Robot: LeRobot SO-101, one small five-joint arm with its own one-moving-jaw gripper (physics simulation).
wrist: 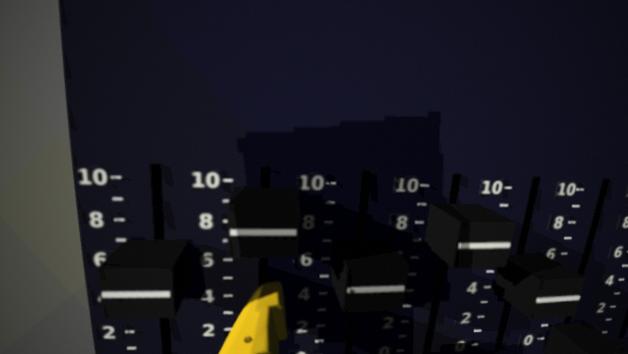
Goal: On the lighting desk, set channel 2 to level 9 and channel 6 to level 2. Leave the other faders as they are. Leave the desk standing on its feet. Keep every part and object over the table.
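Note:
The channel 2 fader cap is a black block with a white line. Its line appears a little below the 8 mark from this slanted view, so its exact level is hard to read. The channel 6 fader cap is dark and cut off at the bottom right, low on its slot. My gripper shows one yellow jaw at the bottom centre, its tip drawn below the channel 2 cap with a visible gap. The moving jaw is out of the picture, so the gripper is fully open and holds nothing.
The dark blue desk panel fills most of the view. Other caps stand at channel 1, channel 3, channel 4 and channel 5. A grey-green surface lies beyond the panel's left edge.

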